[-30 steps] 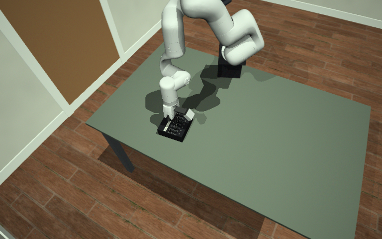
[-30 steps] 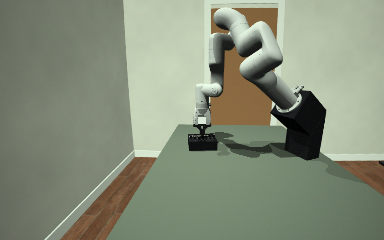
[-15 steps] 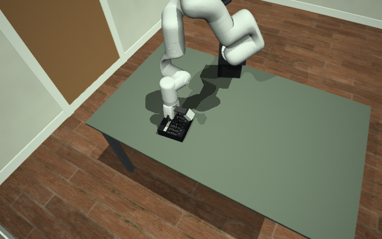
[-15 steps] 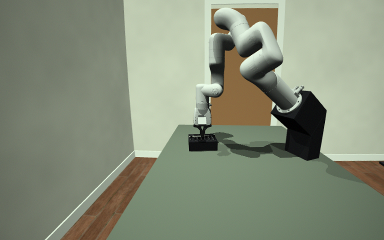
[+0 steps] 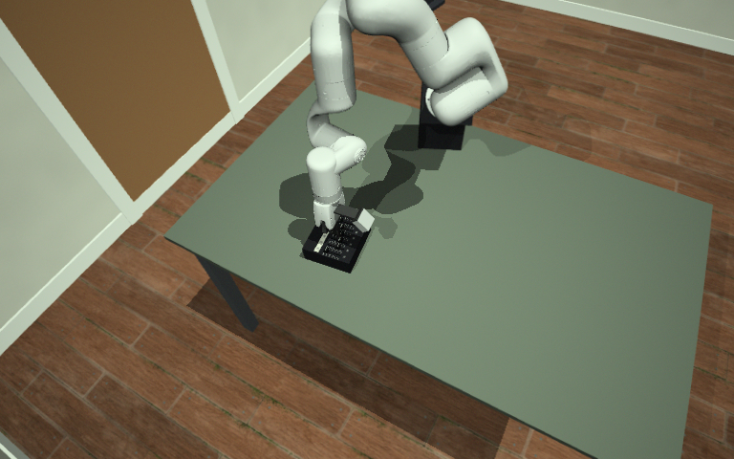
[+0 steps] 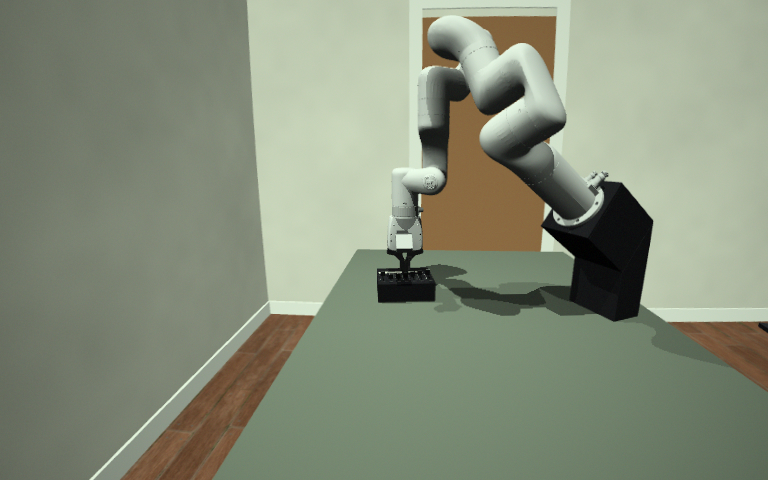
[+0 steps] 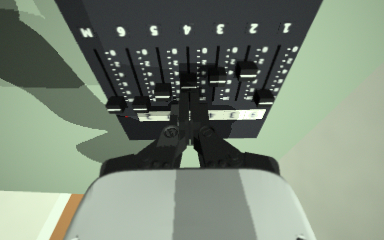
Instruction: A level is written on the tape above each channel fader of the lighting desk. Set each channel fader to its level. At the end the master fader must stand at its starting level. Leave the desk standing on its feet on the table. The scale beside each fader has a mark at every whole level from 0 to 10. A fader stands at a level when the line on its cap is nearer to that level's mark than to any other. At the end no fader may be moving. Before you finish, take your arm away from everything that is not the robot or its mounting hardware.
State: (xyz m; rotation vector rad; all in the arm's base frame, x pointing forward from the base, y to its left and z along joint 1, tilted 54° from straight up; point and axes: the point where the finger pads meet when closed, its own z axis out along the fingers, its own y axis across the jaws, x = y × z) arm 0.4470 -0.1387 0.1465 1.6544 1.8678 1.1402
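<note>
The channel 6 cap lies 40 mm behind my hand, 20 mm to the right of it and 10 mm below it. Also, from my hand: master cap (60 mm behind, 20 mm to the right, 10 mm below).
</note>
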